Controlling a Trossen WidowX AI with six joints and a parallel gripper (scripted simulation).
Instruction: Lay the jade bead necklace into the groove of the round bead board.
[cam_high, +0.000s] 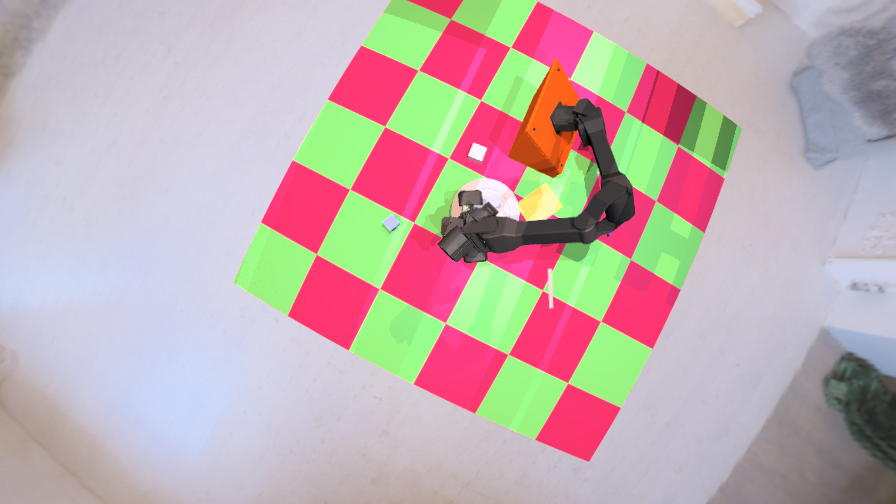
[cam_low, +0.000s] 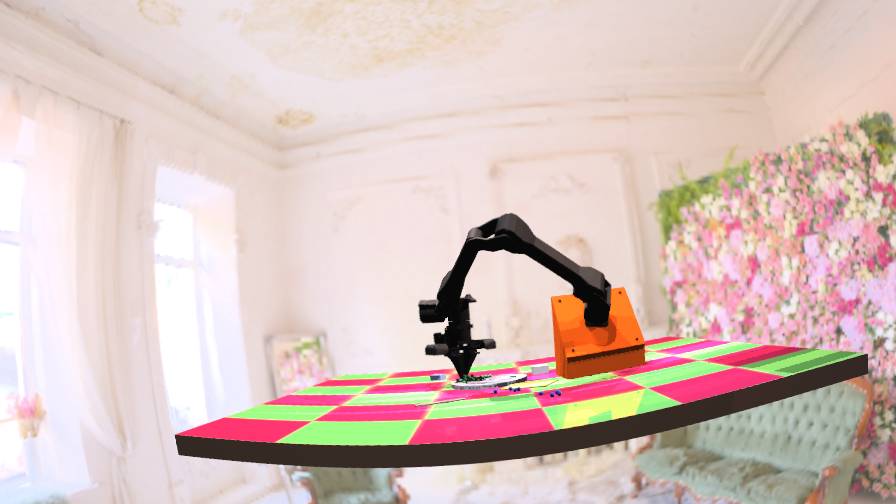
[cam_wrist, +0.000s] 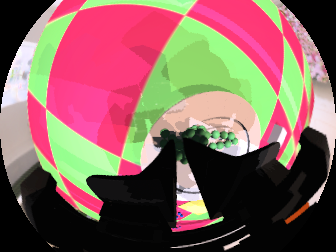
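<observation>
Right now the round bead board is 7 cm behind my gripper tip, 1 cm to the left of it and 1 cm below it. Also, from my gripper tip: pale blue cube (20 cm to the right, 10 cm ahead, 1 cm below); then white cube (21 cm behind, 10 cm to the right, 1 cm below); then yellow patch (18 cm behind, 14 cm to the left, 2 cm below).
</observation>
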